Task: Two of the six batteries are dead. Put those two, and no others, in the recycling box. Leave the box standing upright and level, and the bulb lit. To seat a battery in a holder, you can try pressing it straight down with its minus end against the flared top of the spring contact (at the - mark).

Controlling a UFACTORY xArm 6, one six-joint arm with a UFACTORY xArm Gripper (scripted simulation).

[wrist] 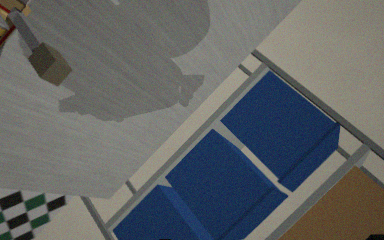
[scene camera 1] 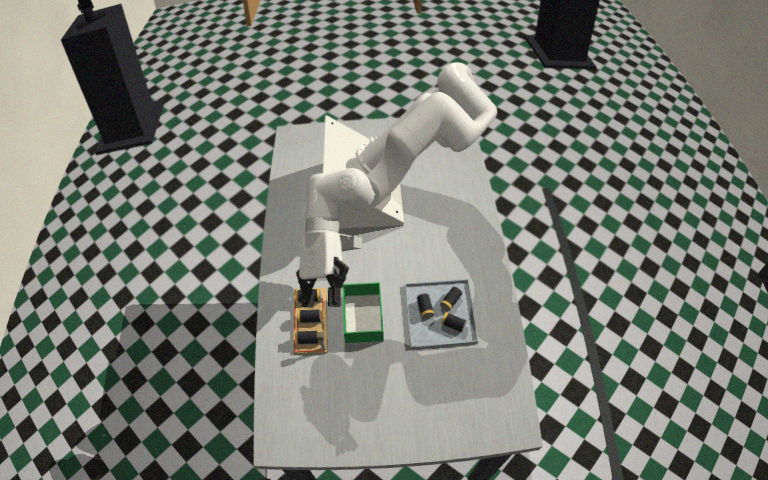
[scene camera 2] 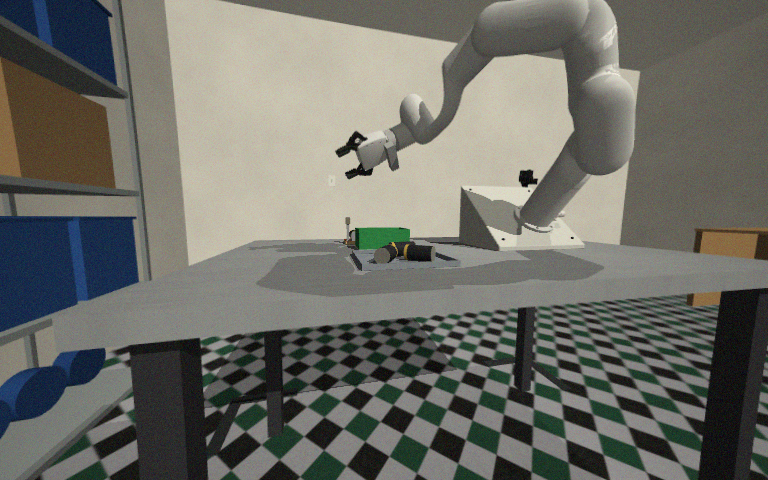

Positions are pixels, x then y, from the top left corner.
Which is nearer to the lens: the green recycling box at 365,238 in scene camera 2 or the grey tray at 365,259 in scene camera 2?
The grey tray.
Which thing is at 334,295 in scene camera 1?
The gripper.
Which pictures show the grey tray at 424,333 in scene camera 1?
Scene camera 1 and scene camera 2 only.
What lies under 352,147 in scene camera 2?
The gripper.
